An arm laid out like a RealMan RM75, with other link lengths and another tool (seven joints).
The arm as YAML. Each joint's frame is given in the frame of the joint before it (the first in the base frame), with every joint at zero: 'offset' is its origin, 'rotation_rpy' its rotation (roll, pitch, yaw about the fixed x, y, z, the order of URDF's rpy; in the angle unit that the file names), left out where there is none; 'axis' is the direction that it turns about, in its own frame. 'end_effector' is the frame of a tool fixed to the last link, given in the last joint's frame.
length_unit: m
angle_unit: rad
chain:
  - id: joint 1
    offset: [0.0, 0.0, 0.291]
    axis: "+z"
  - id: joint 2
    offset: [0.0, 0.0, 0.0]
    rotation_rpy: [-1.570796, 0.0, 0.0]
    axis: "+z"
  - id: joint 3
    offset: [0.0, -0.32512, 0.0]
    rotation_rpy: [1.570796, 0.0, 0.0]
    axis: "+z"
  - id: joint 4
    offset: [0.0, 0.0, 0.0]
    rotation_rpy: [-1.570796, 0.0, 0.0]
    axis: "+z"
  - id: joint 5
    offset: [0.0, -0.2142, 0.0]
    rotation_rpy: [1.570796, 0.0, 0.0]
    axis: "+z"
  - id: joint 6
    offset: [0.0, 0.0, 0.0]
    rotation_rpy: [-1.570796, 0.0, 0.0]
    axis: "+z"
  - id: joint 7
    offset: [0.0, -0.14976, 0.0]
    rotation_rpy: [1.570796, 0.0, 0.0]
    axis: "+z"
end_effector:
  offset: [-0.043, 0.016, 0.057]
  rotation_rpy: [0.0, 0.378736, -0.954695]
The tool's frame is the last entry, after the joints.
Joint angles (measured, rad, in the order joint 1, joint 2, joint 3, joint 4, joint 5, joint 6, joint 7), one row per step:
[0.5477, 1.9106, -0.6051, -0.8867, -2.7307, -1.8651, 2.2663]
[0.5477, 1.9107, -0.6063, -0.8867, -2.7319, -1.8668, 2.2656]
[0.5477, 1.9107, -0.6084, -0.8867, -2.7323, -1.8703, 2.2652]
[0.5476, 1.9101, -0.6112, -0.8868, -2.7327, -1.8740, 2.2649]
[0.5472, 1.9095, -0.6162, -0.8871, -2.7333, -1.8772, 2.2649]
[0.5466, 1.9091, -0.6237, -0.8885, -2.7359, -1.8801, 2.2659]
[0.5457, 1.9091, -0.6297, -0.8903, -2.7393, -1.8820, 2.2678]
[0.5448, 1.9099, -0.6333, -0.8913, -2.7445, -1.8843, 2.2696]
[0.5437, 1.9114, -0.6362, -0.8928, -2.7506, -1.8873, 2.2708]
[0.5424, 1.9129, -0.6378, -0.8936, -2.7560, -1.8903, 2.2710]
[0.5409, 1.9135, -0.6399, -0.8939, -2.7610, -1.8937, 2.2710]
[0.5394, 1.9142, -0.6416, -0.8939, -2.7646, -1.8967, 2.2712]
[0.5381, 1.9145, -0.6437, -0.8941, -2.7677, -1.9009, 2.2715]
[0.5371, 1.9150, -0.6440, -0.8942, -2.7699, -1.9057, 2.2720]
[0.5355, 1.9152, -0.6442, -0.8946, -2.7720, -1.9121, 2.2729]
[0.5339, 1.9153, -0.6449, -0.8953, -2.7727, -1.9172, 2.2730]
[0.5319, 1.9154, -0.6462, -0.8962, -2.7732, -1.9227, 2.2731]
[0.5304, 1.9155, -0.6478, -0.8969, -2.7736, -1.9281, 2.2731]
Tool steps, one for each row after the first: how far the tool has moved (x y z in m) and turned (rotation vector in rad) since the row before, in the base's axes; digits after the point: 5 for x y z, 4 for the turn. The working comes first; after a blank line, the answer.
Tool pose at each row, in the base's axes (x y z in m, rotation vector in rad; the steps are taken from these numbers as rounded here):
[0.37987, 0.36412, 0.05807, 2.9189, -0.5139, 0.9122]
[0.37984, 0.36360, 0.05782, 2.9161, -0.5116, 0.9130]
[0.37950, 0.36282, 0.05746, 2.9122, -0.5083, 0.9120]
[0.37929, 0.36201, 0.05736, 2.9077, -0.5048, 0.9123]
[0.37927, 0.36105, 0.05709, 2.9017, -0.5003, 0.9150]
[0.37966, 0.35985, 0.05669, 2.8927, -0.4956, 0.9229]
[0.38036, 0.35876, 0.05637, 2.8844, -0.4942, 0.9312]
[0.38122, 0.35736, 0.05575, 2.8753, -0.4954, 0.9375]
[0.38205, 0.35567, 0.05493, 2.8658, -0.4963, 0.9433]
[0.38281, 0.35394, 0.05411, 2.8576, -0.4972, 0.9466]
[0.38371, 0.35210, 0.05360, 2.8489, -0.4979, 0.9502]
[0.38441, 0.35045, 0.05303, 2.8417, -0.4990, 0.9517]
[0.38488, 0.34877, 0.05263, 2.8342, -0.4993, 0.9526]
[0.38499, 0.34728, 0.05227, 2.8283, -0.5007, 0.9504]
[0.38517, 0.34539, 0.05208, 2.8213, -0.5033, 0.9471]
[0.38523, 0.34387, 0.05197, 2.8164, -0.5040, 0.9442]
[0.38533, 0.34214, 0.05182, 2.8110, -0.5044, 0.9413]
[0.38526, 0.34058, 0.05163, 2.8056, -0.5038, 0.9385]

[-0.00003, -0.00052, -0.00025, -0.0031, -0.0005, 0.0003]
[-0.00034, -0.00078, -0.00036, -0.0048, 0.0006, 0.0003]
[-0.00021, -0.00081, -0.00010, -0.0051, -0.0002, 0.0003]
[-0.00002, -0.00096, -0.00027, -0.0064, -0.0018, 0.0005]
[0.00039, -0.00120, -0.00040, -0.0083, -0.0054, 0.0001]
[0.00070, -0.00109, -0.00032, -0.0064, -0.0058, -0.0015]
[0.00086, -0.00140, -0.00062, -0.0065, -0.0047, -0.0034]
[0.00083, -0.00169, -0.00082, -0.0071, -0.0044, -0.0035]
[0.00076, -0.00173, -0.00082, -0.0063, -0.0027, -0.0033]
[0.00090, -0.00184, -0.00051, -0.0068, -0.0029, -0.0033]
[0.00070, -0.00165, -0.00057, -0.0057, -0.0015, -0.0032]
[0.00047, -0.00168, -0.00040, -0.0063, -0.0010, -0.0030]
[0.00011, -0.00149, -0.00036, -0.0051, 0.0010, -0.0034]
[0.00018, -0.00189, -0.00019, -0.0058, 0.0016, -0.0047]
[0.00006, -0.00152, -0.00011, -0.0046, 0.0016, -0.0027]
[0.00010, -0.00173, -0.00015, -0.0051, 0.0016, -0.0027]
[-0.00007, -0.00156, -0.00019, -0.0054, 0.0016, -0.0022]

